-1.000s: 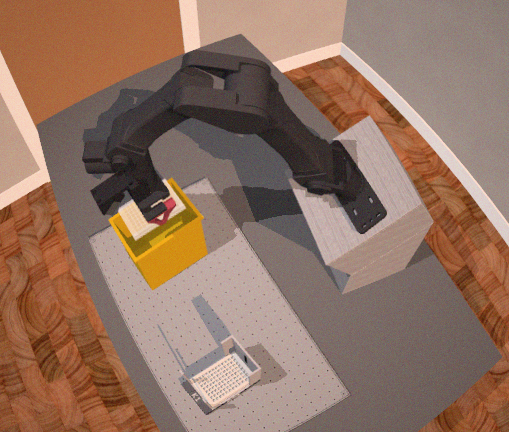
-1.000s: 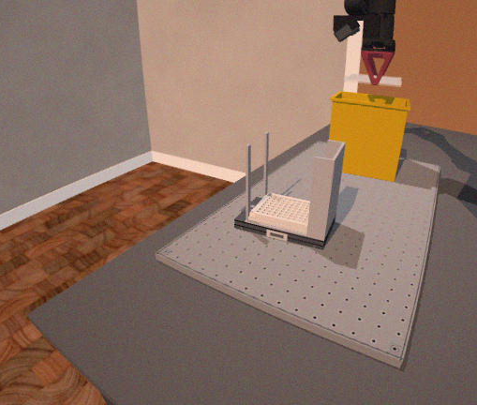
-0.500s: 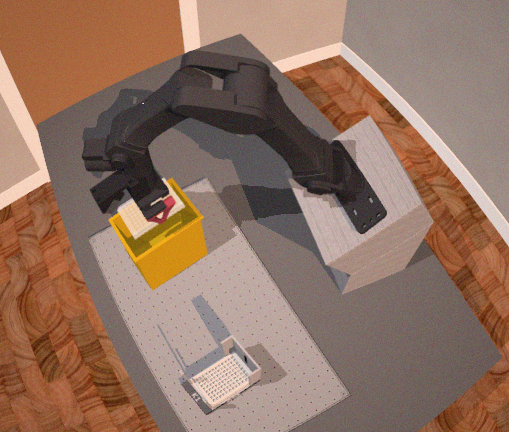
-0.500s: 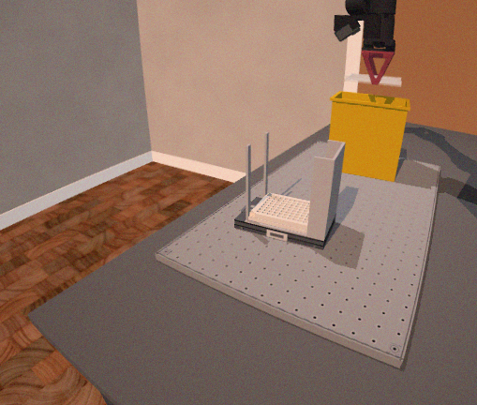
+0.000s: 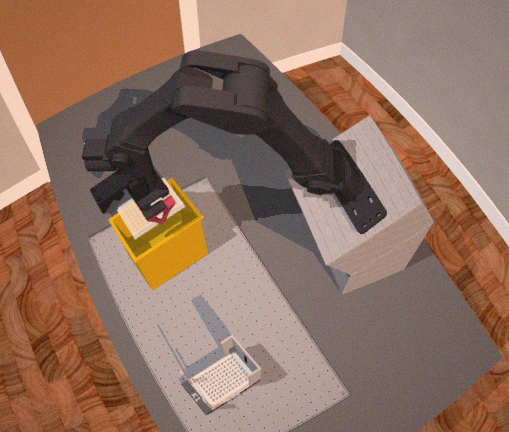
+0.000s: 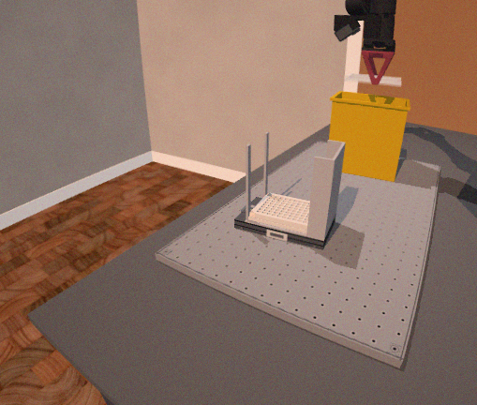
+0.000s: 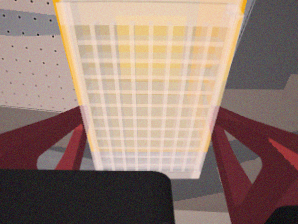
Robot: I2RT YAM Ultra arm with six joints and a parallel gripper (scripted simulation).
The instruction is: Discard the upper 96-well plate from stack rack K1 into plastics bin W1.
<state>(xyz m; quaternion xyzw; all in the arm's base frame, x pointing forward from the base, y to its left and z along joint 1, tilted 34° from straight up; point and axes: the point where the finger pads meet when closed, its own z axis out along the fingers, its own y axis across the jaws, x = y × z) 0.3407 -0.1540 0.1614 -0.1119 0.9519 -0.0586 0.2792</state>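
My hand is 140 mm above the yellow plastics bin W1 and 10 mm short of it.
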